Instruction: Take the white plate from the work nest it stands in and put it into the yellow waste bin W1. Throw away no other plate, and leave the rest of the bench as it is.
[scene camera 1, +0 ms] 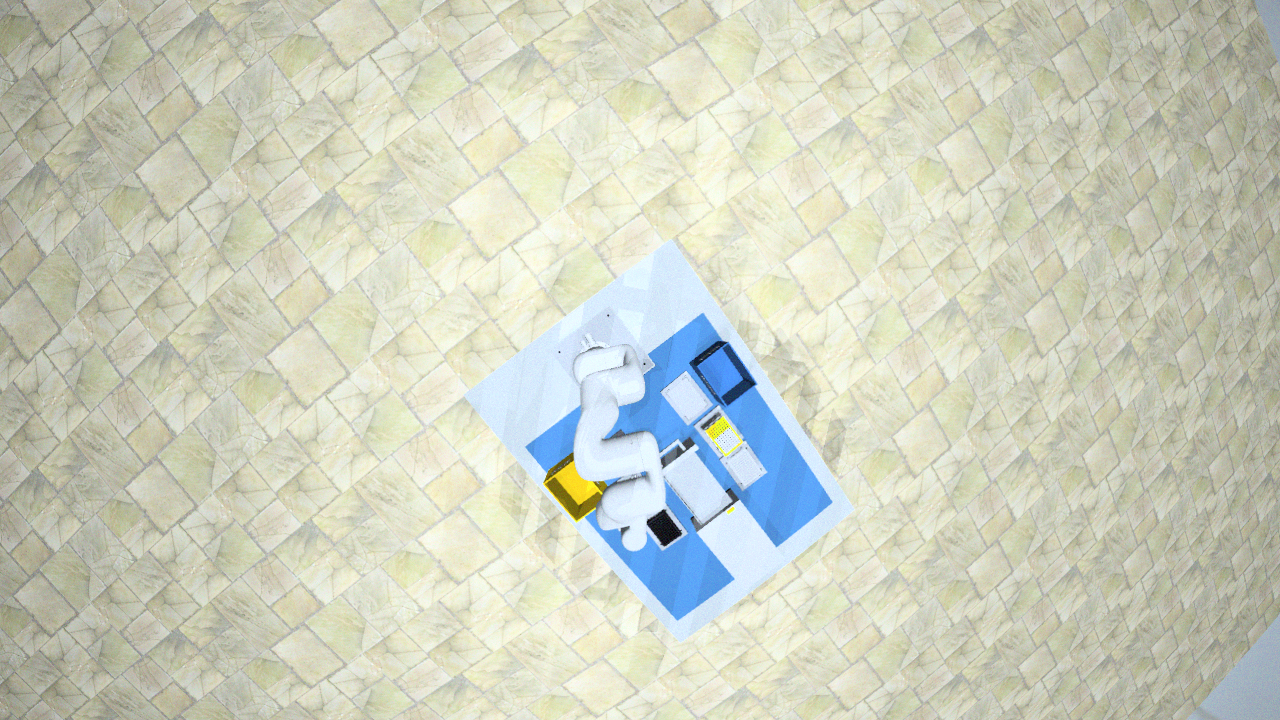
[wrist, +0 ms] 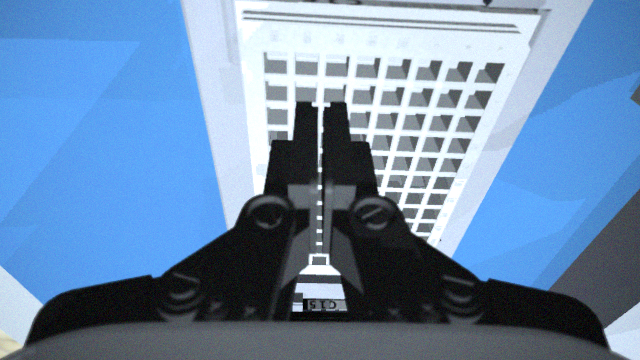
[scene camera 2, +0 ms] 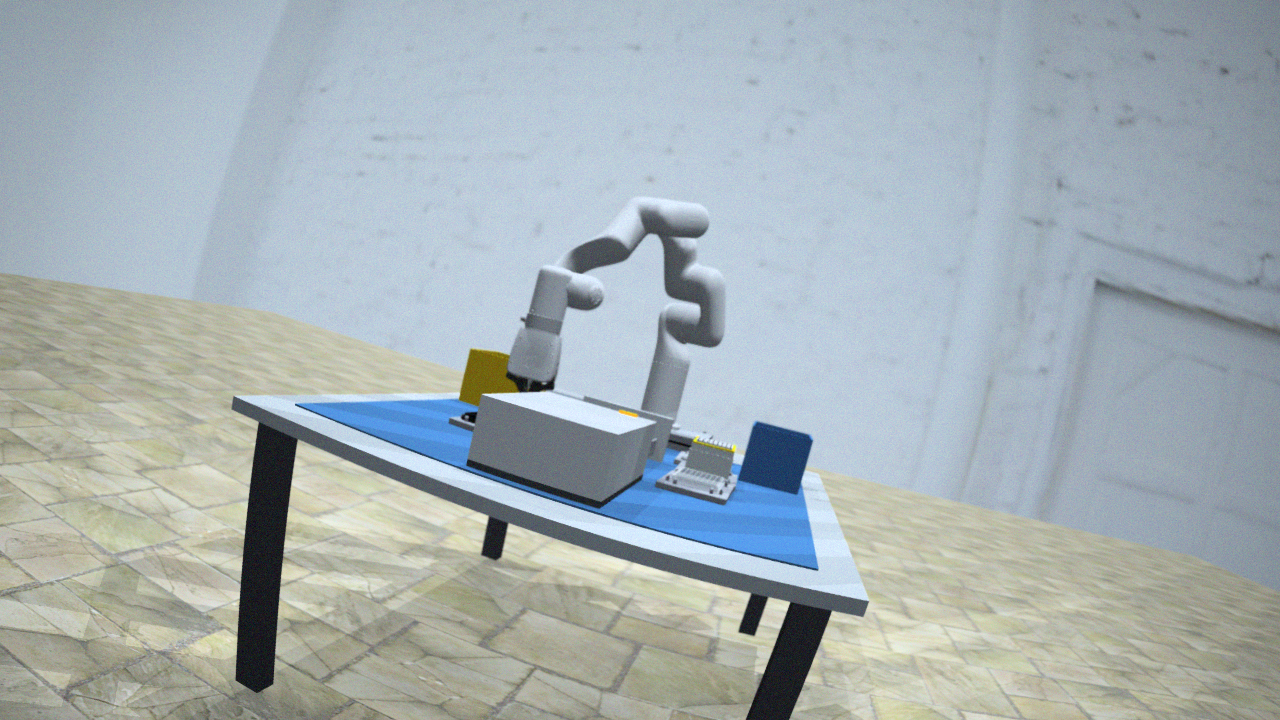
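The white plate, a grid of square wells, lies flat in its light work nest in the wrist view. The arm hides most of it in scene camera 1, and it does not show clearly in scene camera 2. My gripper is shut with its fingertips together and no plate between them. It is over the plate's wells; the height of the fingertips above them is hard to tell. The yellow waste bin stands at the mat's edge beside the arm.
A black plate sits in a nest close to the arm's wrist. A grey box-shaped device stands mid-bench. Beyond it are a yellow-and-white plate, light nests and a blue bin.
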